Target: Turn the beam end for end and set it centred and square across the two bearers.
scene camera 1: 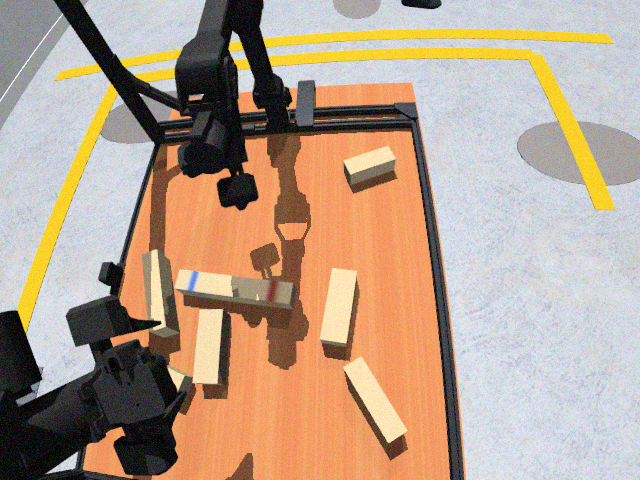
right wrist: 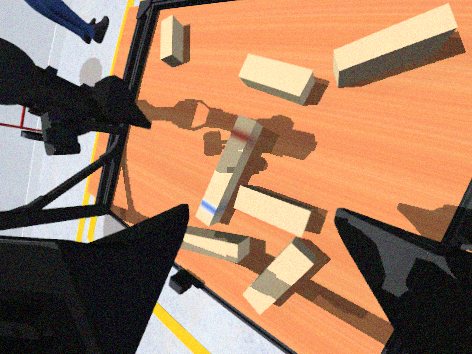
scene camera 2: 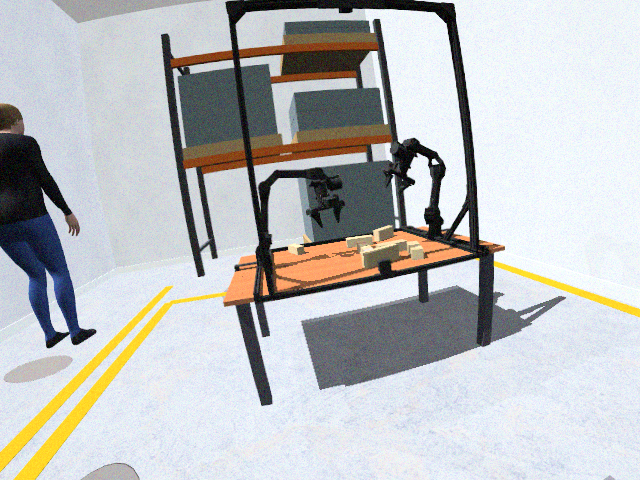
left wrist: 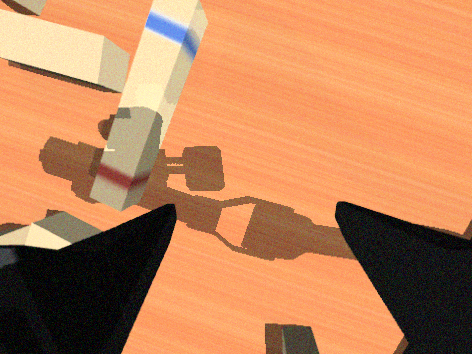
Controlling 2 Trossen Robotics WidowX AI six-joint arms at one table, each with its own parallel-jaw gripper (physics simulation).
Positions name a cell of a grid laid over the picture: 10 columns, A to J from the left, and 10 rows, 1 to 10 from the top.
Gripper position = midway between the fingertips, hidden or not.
Observation:
My left gripper (scene camera 1: D4) is open, with nothing in its grasp. Also in view: a beam (scene camera 1: E7). My right gripper (scene camera 1: C8) is open and holds nothing.
The beam shows as well in the right wrist view (right wrist: F4) and in the left wrist view (left wrist: D2). My left gripper shows as well in the right wrist view (right wrist: C4) and in the left wrist view (left wrist: F6). My right gripper is seen too in the right wrist view (right wrist: F7).

